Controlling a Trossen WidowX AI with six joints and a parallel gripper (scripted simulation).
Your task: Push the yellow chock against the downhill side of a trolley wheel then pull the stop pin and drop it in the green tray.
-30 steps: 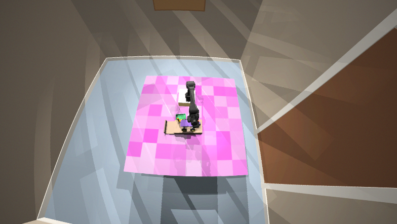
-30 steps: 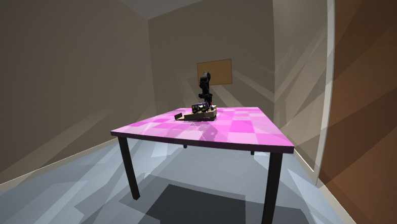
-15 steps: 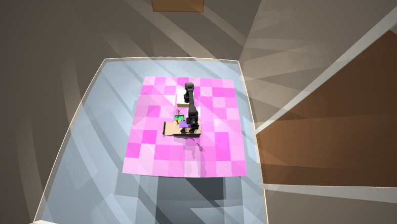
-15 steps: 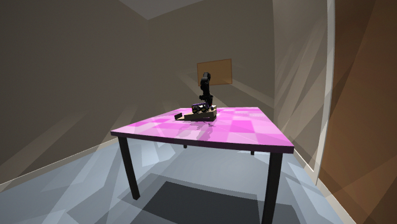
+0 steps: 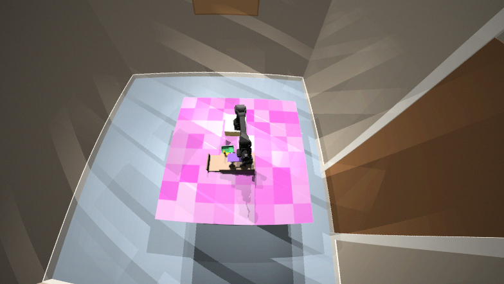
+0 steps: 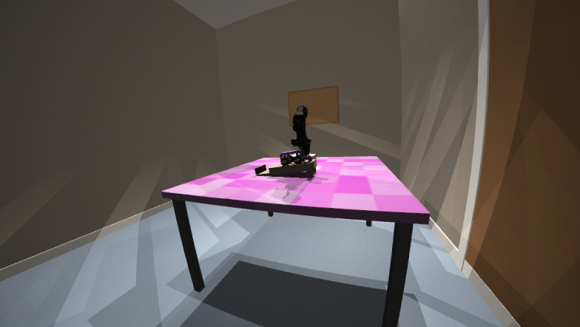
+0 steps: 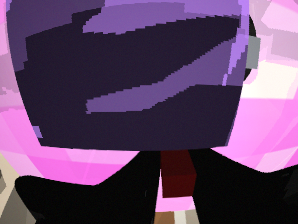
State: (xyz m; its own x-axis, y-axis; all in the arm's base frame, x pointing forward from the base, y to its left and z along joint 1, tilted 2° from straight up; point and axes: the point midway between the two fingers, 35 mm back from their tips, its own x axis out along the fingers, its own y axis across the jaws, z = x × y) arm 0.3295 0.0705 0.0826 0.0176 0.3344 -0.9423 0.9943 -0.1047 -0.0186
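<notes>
Now: the yellow chock 6 cm behind my gripper tip, 19 cm to the right of it and 5 cm below it. Also, from my gripper tip: red-headed stop pin: right at my gripper tip; then purple trolley: 1 cm ahead, 10 cm to the right, 2 cm below; then ramp: 1 cm ahead, 11 cm to the right, 8 cm below.
</notes>
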